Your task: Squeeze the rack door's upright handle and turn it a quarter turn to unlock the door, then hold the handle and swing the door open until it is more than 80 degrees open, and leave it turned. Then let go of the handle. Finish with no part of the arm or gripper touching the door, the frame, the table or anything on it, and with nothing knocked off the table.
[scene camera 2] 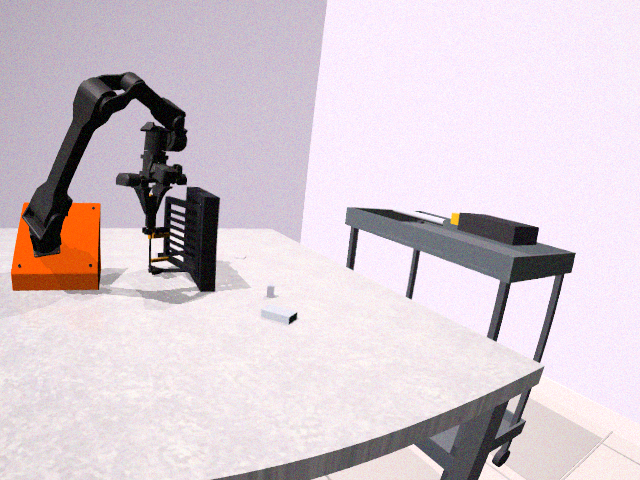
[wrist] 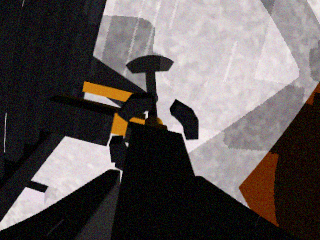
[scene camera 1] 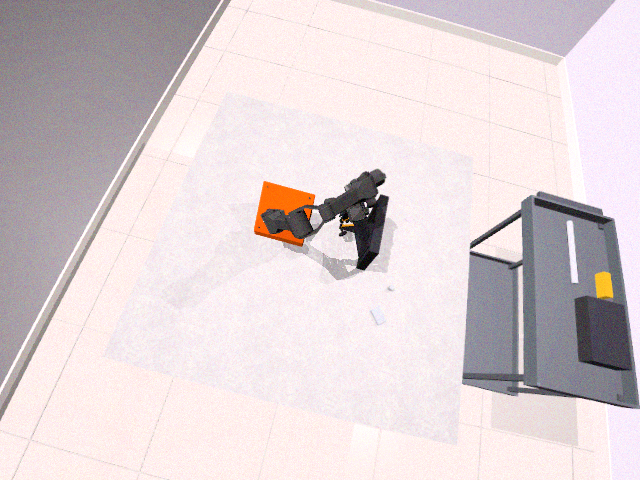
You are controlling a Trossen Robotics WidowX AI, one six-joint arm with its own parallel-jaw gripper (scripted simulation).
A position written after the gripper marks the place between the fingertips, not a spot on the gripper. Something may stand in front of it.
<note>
In view: the gripper (scene camera 2: 150,214) and a dark rack frame (scene camera 2: 210,203).
The gripper is seen too in the wrist view (wrist: 154,184). The dark rack frame is seen too in the wrist view (wrist: 101,73) and in scene camera 1 (scene camera 1: 376,222).
</note>
